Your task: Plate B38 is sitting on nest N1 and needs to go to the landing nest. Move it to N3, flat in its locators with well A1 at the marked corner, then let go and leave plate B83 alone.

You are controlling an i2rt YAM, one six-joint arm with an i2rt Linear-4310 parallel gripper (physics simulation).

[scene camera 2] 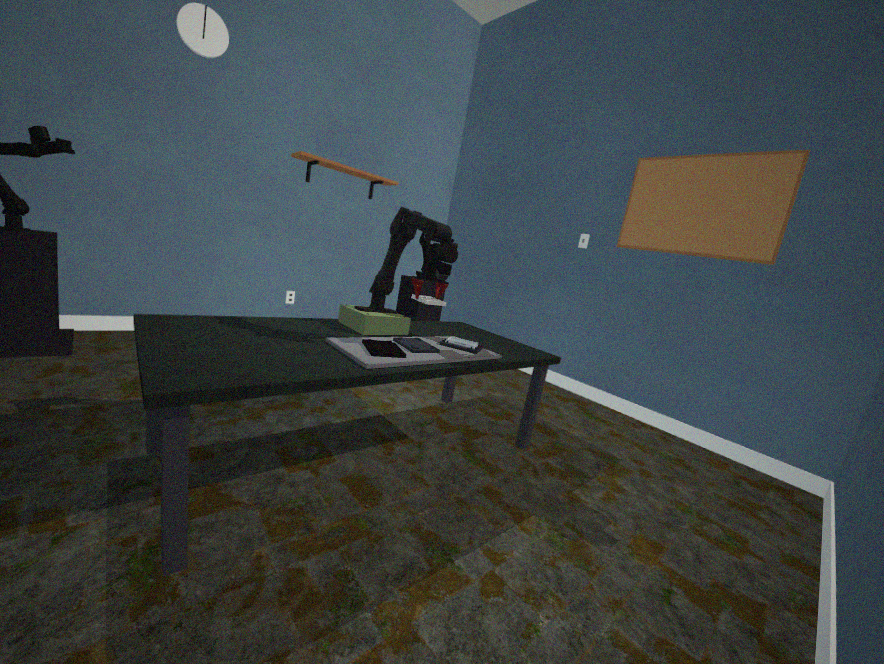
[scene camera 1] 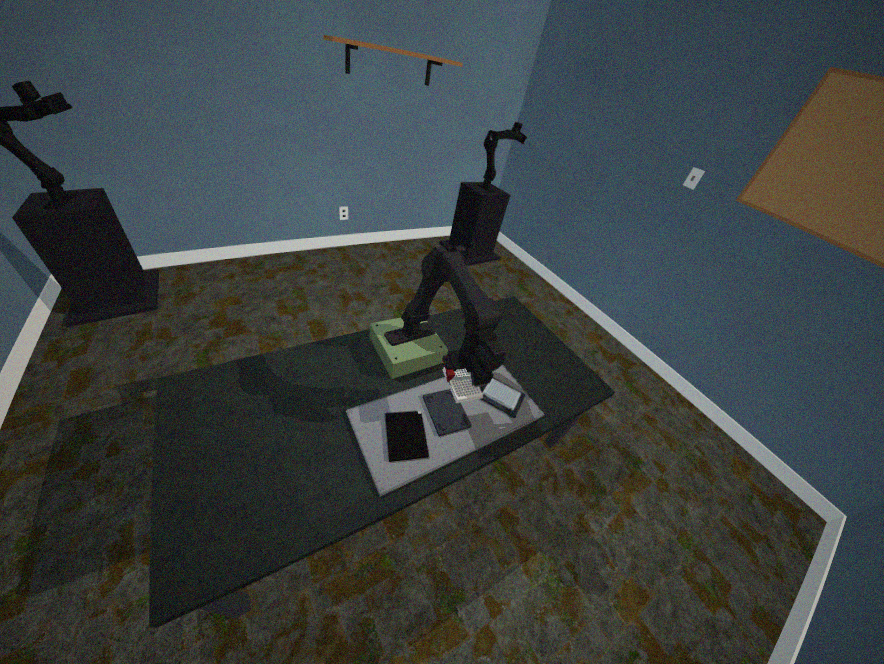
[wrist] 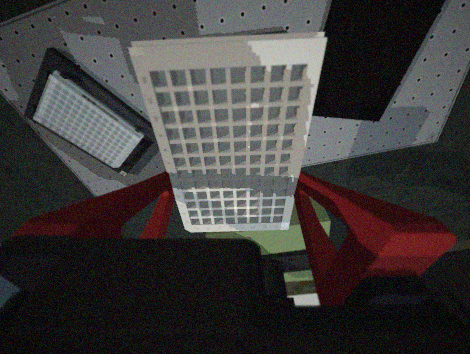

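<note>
My gripper [scene camera 1: 470, 371] [scene camera 2: 429, 289] [wrist: 234, 177] is shut on a white plate with square wells [scene camera 1: 465, 388] [scene camera 2: 428, 300] [wrist: 227, 117], a red finger on each long side. The plate looks nearly level, well above the board; its ID is unreadable. Another whitish plate [scene camera 1: 504, 393] [scene camera 2: 462, 343] [wrist: 87, 119] lies in a dark nest [scene camera 1: 513, 410] [wrist: 127, 164] at the board's right in scene camera 1. A dark grey nest [scene camera 1: 445, 412] [scene camera 2: 416, 345] is in the middle. A black nest [scene camera 1: 406, 435] [scene camera 2: 383, 348] [wrist: 375, 55] is at the left. Nest numbers and A1 marks are unreadable.
The nests stand on a light perforated board [scene camera 1: 371, 464] [scene camera 2: 350, 350] [wrist: 330, 142] on the dark table [scene camera 1: 235, 486] [scene camera 2: 235, 364]. My arm's green base [scene camera 1: 418, 363] [scene camera 2: 375, 323] [wrist: 285, 242] is behind the board. Other arms on pedestals [scene camera 1: 89, 250] [scene camera 1: 477, 217] stand beyond the table.
</note>
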